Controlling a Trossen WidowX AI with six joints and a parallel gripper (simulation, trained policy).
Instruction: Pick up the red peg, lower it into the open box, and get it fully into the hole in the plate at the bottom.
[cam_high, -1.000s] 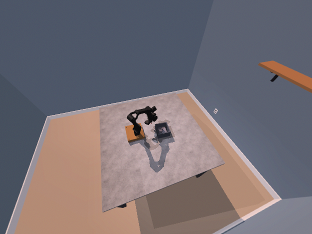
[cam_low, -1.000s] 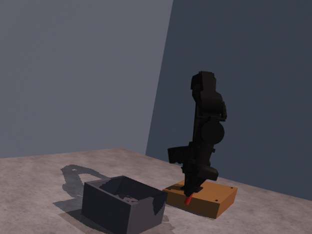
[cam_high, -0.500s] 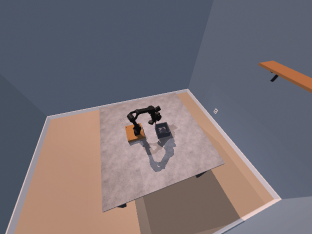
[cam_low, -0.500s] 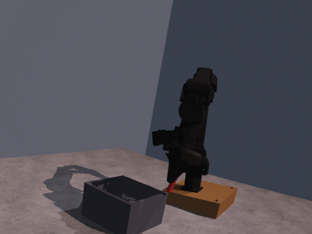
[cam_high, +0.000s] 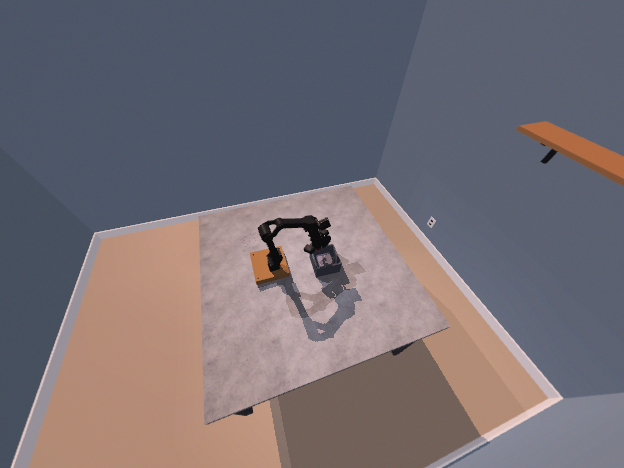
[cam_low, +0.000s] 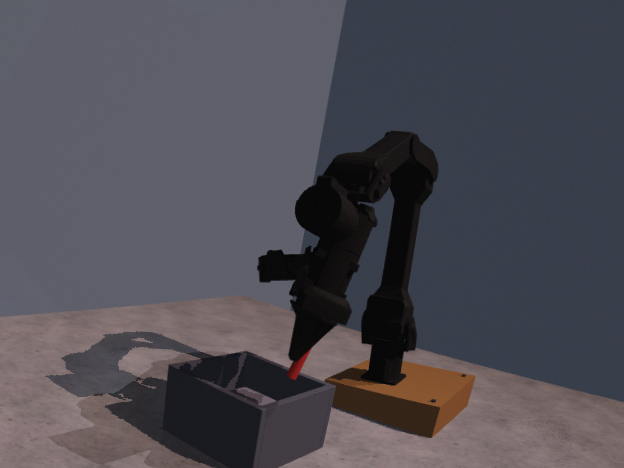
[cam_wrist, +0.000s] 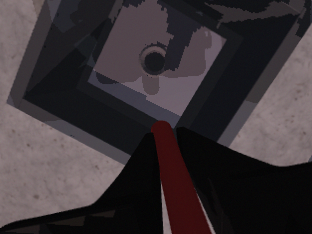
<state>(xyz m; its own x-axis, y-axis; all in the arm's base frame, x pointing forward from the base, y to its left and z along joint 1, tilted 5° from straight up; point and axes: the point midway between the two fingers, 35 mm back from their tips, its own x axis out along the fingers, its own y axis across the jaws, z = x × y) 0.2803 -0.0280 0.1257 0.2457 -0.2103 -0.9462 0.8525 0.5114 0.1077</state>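
Now: gripper tip 10 mm to the right of the red peg, 10 mm below it and 10 mm past it. From my gripper tip the other things lie so: pale plate: 80 mm below, 40 mm to the right, 20 mm ahead; grey box: 100 mm below, 40 mm to the right, 20 mm ahead.
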